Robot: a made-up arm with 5 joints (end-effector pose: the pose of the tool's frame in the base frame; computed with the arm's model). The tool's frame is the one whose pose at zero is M.
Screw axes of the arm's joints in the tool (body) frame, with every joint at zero. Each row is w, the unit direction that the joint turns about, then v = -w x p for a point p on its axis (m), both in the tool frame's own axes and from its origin. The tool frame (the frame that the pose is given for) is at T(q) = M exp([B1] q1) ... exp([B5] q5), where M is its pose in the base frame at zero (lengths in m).
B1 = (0, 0, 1, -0.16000, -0.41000, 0.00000)
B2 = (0, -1, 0, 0.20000, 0.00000, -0.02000)
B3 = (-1, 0, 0, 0.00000, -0.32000, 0.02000)
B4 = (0, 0, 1, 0.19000, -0.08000, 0.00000)
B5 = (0, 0, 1, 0.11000, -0.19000, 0.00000)
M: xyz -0.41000 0.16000 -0.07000 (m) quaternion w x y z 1 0 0 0
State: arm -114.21 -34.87 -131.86 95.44 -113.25
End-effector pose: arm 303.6 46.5 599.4 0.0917 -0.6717 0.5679 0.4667
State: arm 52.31 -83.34 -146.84 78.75 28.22
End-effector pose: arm -149.1 233.5 -136.3 0.6651 0.7231 -0.1602 0.0951
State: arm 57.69 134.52 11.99 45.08 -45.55
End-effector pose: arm -294.1 -100.9 279.9 0.3836 0.4105 -0.8212 0.0995
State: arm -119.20 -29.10 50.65 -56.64 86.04
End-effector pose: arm 61.5 449.7 190.4 0.6956 0.1066 0.4600 -0.5415
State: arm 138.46 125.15 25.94 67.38 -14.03
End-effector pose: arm 208.2 -265.1 355.7 0.1520 0.5088 -0.7071 0.4670
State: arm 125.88 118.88 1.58 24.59 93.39
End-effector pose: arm 72.6 -438.3 559.3 0.2588 -0.0523 0.8595 -0.4377
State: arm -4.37 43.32 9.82 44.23 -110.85
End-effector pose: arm -171.1 455.2 -39.3 0.7356 0.1220 -0.3559 -0.5634
